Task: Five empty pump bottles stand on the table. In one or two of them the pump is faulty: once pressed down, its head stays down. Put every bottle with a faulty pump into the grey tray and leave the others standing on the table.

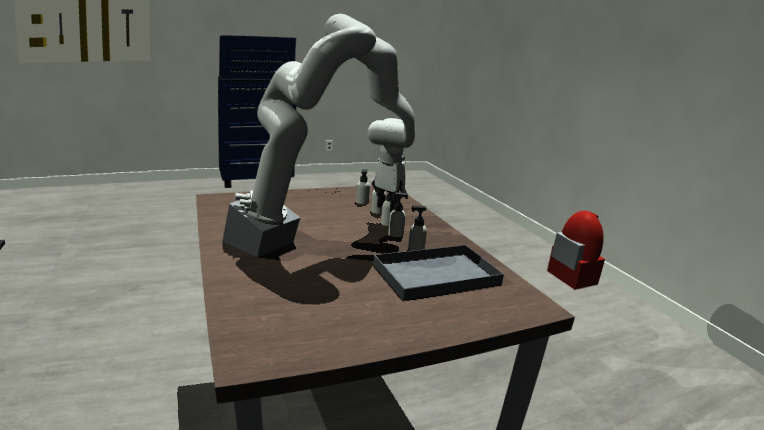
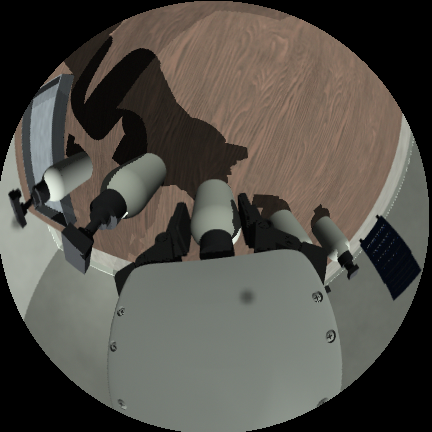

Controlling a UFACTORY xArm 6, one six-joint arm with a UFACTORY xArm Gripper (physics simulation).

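Places are measured from the arm's base along level axes (x right, y ahead, z up), in centimetres.
Pixels of known places: gripper, fingertip midpoint: (image 1: 386, 209) (image 2: 212, 209); arm's base, origin of the base link: (image 1: 265, 210).
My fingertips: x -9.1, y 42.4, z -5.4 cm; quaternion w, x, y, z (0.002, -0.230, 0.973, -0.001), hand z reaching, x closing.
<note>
For each thing: its middle in the pictures, then the offset to it from my fingertips. Level surfaces: height alone.
- middle bottle, body centre: (image 2: 214, 225) (image 1: 389, 206) dx -0.6, dy +1.3, dz +0.7 cm
- fourth bottle, body centre: (image 2: 297, 252) (image 1: 379, 193) dx -12.8, dy +2.2, dz +1.4 cm
- farthest bottle, body centre: (image 2: 337, 246) (image 1: 363, 186) dx -23.9, dy +0.1, dz +0.7 cm
- grey tray, body centre: (image 1: 437, 269) (image 2: 38, 157) dx +37.9, dy -0.3, dz -4.1 cm
- wooden table, its level: dz -5.6 cm
Five pale bottles with black pumps stand in a row. The middle bottle (image 1: 386, 213) (image 2: 215, 207) is upright between the fingers of my gripper (image 1: 390, 198) (image 2: 212, 209), which is shut on its body; its pump head is hidden. The bottle nearest the tray (image 1: 417, 236) (image 2: 70, 176) has its head raised on a visible stem. The second bottle from the tray (image 1: 396, 224) (image 2: 137, 185) stands close beside the gripper. The fourth bottle (image 1: 376, 204) (image 2: 290, 225) is partly hidden by a finger. The farthest bottle (image 1: 362, 193) (image 2: 331, 237) stands apart. The grey tray (image 1: 454, 290) (image 2: 61, 110) holds no bottle.
The wooden table (image 1: 299, 341) (image 2: 300, 90) carries the robot's grey base block (image 1: 275, 237) at the left. A blue cabinet (image 1: 243, 128) (image 2: 392, 257) stands behind the table. A red object (image 1: 583, 235) is right of the table. The neighbouring bottles are close on both sides of the fingers.
</note>
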